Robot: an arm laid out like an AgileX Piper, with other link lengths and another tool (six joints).
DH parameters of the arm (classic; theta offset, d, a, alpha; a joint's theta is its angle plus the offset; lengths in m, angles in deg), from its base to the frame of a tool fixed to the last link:
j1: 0 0.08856 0 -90
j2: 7.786 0 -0.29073 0
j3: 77.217 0 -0.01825 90
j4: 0 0.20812 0 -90
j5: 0 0 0 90
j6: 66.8 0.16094 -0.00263 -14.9
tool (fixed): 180 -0.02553 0 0
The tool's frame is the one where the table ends.
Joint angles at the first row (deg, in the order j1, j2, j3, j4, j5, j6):
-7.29, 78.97, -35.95, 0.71, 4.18, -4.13
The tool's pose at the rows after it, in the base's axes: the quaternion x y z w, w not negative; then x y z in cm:
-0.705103 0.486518 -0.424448 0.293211 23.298 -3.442 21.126
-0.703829 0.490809 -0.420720 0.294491 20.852 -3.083 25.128
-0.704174 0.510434 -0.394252 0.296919 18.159 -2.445 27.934
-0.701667 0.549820 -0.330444 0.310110 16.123 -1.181 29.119
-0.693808 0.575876 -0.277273 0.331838 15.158 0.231 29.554
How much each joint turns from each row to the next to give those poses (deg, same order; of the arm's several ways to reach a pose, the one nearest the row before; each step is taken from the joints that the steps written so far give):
0.01, -8.85, -5.34, 0.05, 13.64, 1.62
0.00, -7.07, -7.08, 0.00, 14.52, 0.62
-0.01, -4.59, -6.86, 1.38, 14.42, 1.19
0.01, -1.27, -5.38, 4.32, 12.94, 2.56
0.87, -0.12, -2.41, 4.30, 6.46, 3.07

